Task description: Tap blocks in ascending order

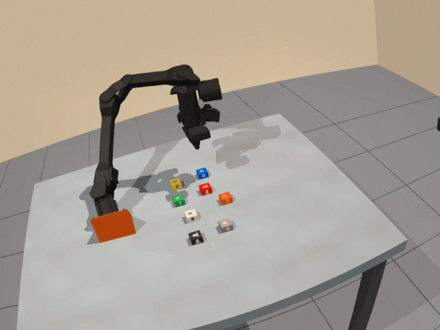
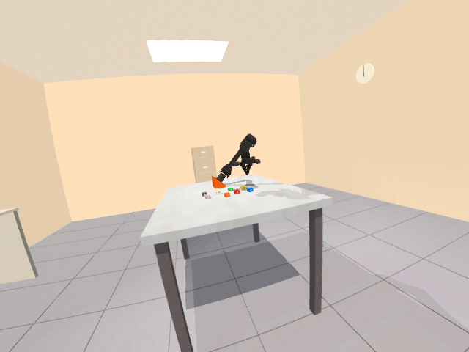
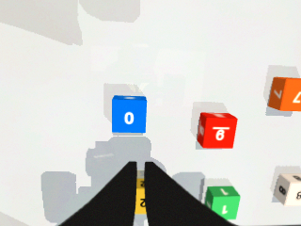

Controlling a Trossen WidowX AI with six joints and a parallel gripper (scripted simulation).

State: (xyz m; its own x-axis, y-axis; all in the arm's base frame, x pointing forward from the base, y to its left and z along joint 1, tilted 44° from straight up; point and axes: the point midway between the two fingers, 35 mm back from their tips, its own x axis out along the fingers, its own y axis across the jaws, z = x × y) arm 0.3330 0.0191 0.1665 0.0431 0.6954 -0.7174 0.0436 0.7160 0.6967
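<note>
Right now my gripper tip is 110 mm past the green block, 100 mm to the left of it and 100 mm above it. From my gripper tip the other things lie so: blue block: 100 mm below, 10 mm to the left; yellow block: 100 mm below, 90 mm behind, 10 mm to the right; red block: 100 mm below, 80 mm to the right, 20 mm behind.
</note>
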